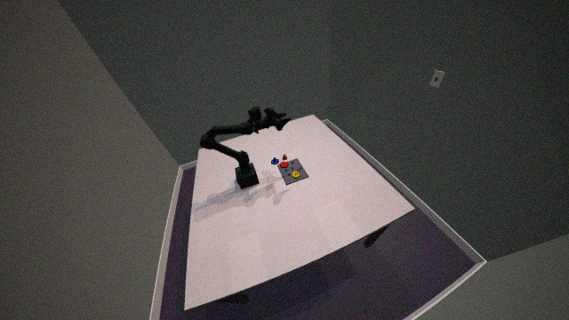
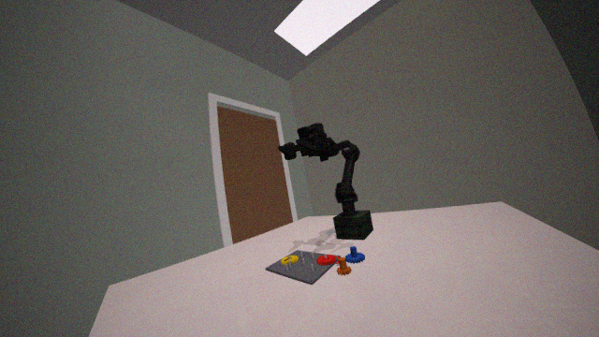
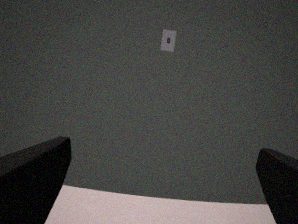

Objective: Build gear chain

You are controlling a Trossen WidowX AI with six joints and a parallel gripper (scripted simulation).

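My gripper tip is 140 mm past the blue gear, 90 mm to the right of it and 390 mm above it. From my gripper tip the other things lie so: orange gear (50 mm behind, 90 mm to the left, 390 mm below); red gear (80 mm behind, 10 mm to the left, 390 mm below).
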